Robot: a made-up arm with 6 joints.
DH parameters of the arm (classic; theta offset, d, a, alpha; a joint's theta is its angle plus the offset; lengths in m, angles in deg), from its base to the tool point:
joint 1: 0 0.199 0 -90
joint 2: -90 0 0.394 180
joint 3: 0 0 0 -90
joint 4: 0 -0.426 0 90
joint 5: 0 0.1 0 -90
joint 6: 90 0 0 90
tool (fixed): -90 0 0 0
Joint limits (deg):
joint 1: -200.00..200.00
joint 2: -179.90..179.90
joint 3: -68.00..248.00
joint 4: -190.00..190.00
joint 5: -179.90..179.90
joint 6: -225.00..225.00
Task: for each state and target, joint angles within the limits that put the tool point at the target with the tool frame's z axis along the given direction. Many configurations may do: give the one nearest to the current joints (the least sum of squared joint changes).
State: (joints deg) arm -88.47 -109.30 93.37 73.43 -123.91 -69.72
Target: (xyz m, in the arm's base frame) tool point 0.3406 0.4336 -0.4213 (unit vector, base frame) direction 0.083 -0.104 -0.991
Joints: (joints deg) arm -125.20 -135.15 83.51 106.51 -100.00 -53.19
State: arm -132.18 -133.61 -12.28 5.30 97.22 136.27
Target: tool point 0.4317 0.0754 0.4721 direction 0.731 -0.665 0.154
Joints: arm -180.76 -112.64 -5.85 -35.80 113.23 113.13
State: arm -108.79 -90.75 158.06 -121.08 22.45 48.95
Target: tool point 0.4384 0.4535 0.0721 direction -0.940 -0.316 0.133
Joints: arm -132.58 -59.56 181.79 -99.16 55.90 49.95
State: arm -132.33 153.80 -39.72 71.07 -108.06 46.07
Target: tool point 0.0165 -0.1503 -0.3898 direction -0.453 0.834 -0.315
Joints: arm -90.89 119.82 -9.18 100.85 -116.04 31.61
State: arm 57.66 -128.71 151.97 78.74 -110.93 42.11
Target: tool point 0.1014 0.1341 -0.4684 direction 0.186 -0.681 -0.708
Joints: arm 50.28 -157.89 145.22 94.42 -144.46 50.22
